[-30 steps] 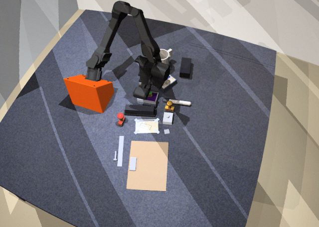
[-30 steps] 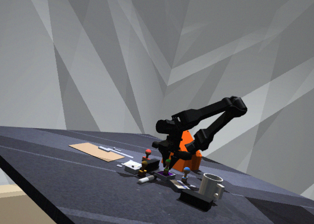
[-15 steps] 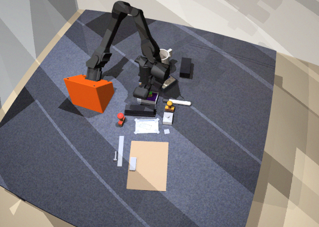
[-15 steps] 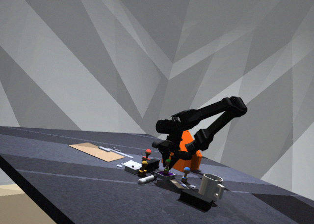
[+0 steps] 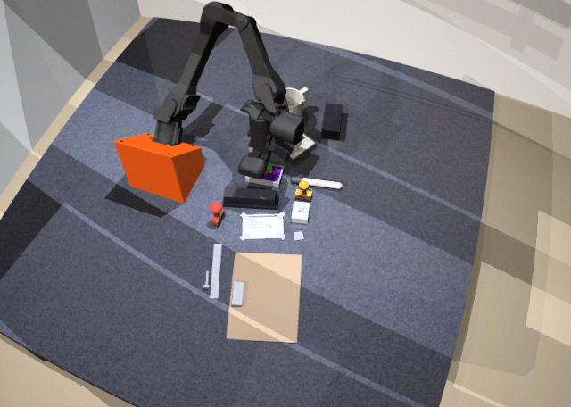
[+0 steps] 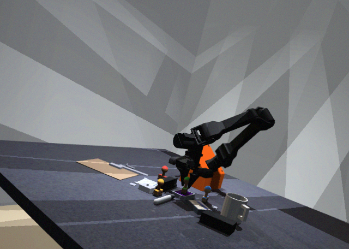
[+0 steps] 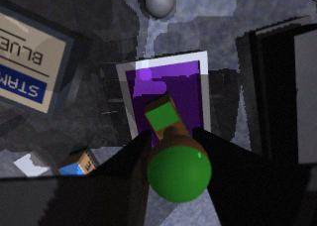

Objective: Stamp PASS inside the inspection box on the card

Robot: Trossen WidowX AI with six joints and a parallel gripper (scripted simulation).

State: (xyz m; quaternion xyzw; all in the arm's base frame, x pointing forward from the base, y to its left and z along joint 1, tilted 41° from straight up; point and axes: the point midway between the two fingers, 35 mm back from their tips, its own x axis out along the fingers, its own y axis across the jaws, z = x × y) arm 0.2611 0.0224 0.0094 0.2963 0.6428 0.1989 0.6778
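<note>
My gripper tip is now right at the green-knobbed stamp. From my gripper tip the other things lie so: black box 2 cm behind, 9 cm to the right, 2 cm below; purple ink pad 3 cm below; blue-knobbed stamp 4 cm behind, 8 cm to the left, 2 cm below.
</note>
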